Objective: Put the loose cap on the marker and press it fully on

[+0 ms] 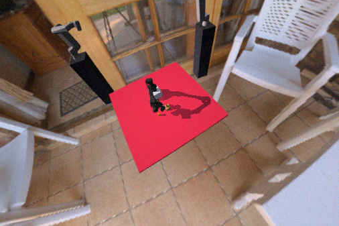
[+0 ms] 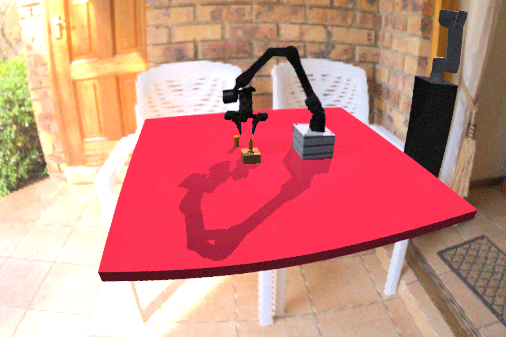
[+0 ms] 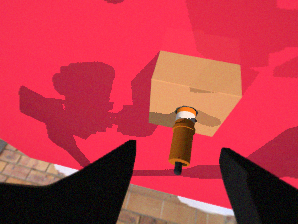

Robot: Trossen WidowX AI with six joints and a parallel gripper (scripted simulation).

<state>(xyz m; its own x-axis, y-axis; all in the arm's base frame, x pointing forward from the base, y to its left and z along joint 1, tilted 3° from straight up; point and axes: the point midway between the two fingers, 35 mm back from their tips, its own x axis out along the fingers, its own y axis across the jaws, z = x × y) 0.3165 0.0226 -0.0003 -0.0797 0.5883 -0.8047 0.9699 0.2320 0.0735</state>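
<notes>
Now: gripper tip 100 mm to the left of the orange cap, 70 mm above it and 50 mm short of it.
</notes>
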